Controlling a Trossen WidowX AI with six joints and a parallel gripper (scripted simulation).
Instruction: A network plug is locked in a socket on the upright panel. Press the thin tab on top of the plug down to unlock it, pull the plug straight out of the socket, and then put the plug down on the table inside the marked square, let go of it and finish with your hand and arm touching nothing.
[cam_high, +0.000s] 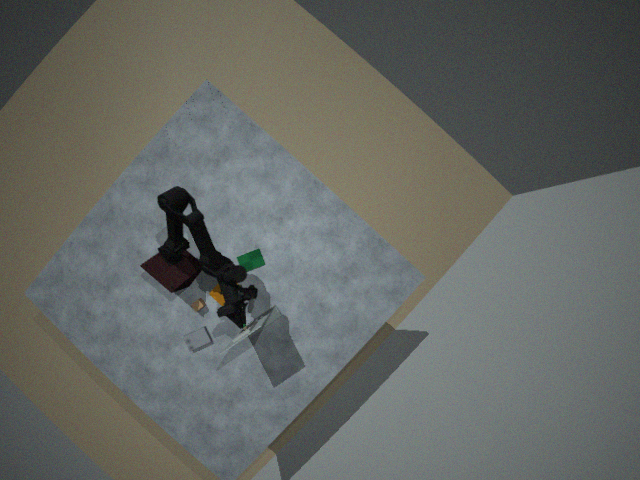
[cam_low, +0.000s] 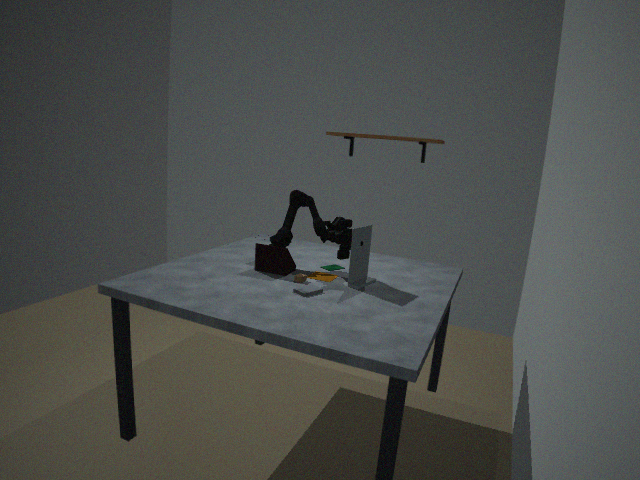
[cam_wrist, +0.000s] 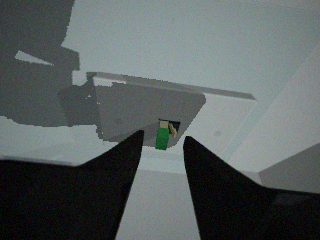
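The network plug lies 1 cm ahead of my gripper tip. The rest, counted from my gripper tip: upright grey panel: 6 cm below, 3 cm ahead; orange square: 18 cm below, 14 cm behind, 3 cm to the right; flat grey block: 27 cm to the right, 17 cm below, 9 cm behind.
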